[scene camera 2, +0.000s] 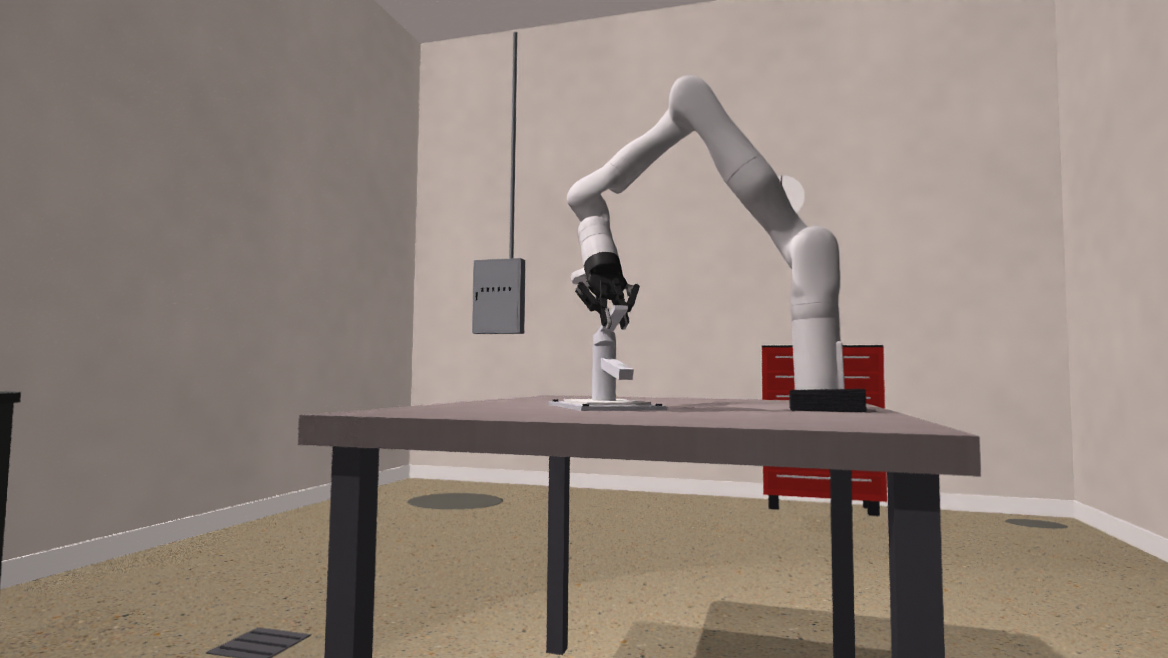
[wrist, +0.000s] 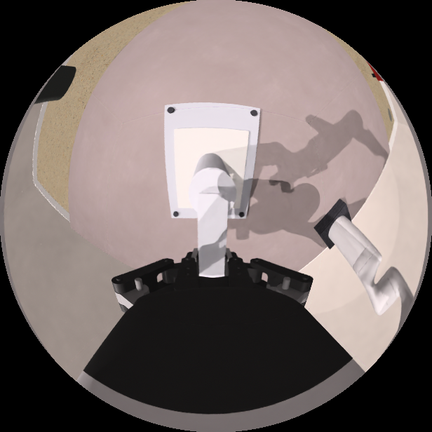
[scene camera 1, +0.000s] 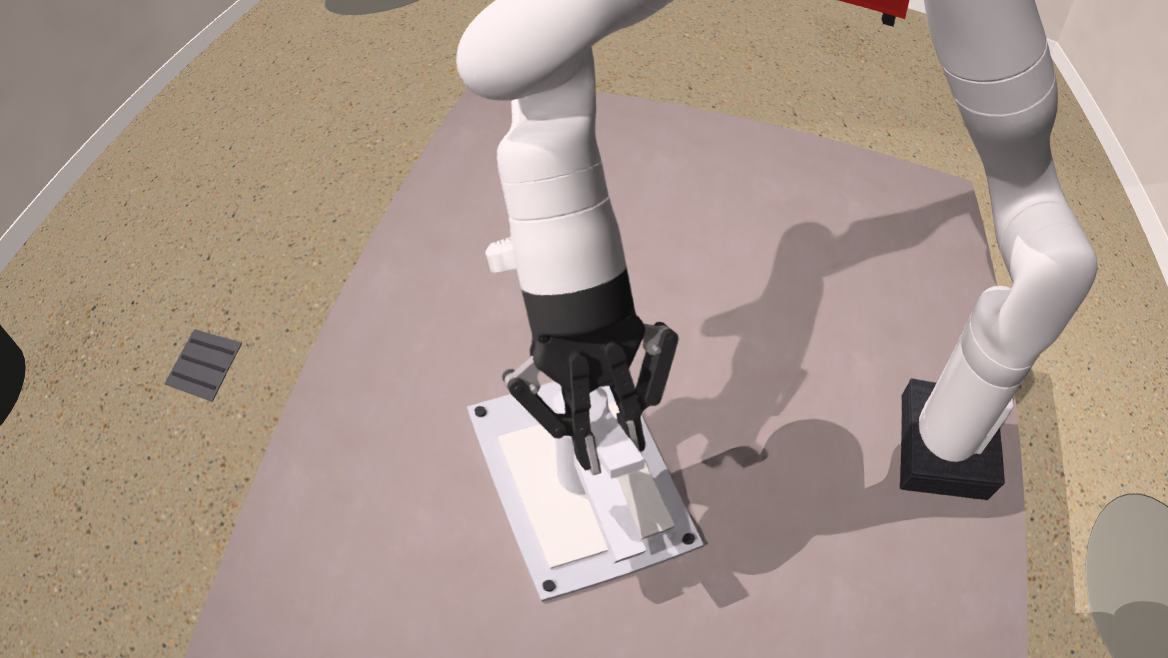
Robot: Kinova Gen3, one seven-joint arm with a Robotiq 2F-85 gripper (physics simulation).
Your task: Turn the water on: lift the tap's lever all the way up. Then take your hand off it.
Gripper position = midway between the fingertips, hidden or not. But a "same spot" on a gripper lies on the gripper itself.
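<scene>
I can see my gripper in the wrist view (211,255), and it is visible to me in scene camera 1 and scene camera 2 as well. When I consider my gripper in those scene cameras, I find that (scene camera 1: 576,419) and (scene camera 2: 601,299) are the same spot on it.
</scene>
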